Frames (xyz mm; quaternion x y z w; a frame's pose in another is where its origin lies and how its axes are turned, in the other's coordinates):
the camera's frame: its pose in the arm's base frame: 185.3 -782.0 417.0 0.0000 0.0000 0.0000 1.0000
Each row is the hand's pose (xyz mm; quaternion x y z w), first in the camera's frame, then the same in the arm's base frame.
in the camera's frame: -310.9 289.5 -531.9 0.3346 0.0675 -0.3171 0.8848
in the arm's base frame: -125.6 -492.5 -114.9 0.3346 0.0675 -0.3171 0.8848
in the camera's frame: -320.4 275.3 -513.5 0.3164 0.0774 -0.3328 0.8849
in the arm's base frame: -135.1 -506.7 -96.5 0.3164 0.0774 -0.3328 0.8849
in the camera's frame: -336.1 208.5 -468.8 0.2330 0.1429 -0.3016 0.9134
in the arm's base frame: -150.8 -573.5 -51.8 0.2330 0.1429 -0.3016 0.9134
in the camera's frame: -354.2 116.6 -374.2 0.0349 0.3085 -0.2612 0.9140
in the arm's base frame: -168.9 -665.4 42.8 0.0349 0.3085 -0.2612 0.9140
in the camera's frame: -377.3 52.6 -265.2 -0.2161 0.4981 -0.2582 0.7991
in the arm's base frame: -192.0 -729.4 151.8 -0.2161 0.4981 -0.2582 0.7991
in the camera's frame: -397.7 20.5 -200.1 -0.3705 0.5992 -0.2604 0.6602
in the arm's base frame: -212.4 -761.5 216.9 -0.3705 0.5992 -0.2604 0.6602
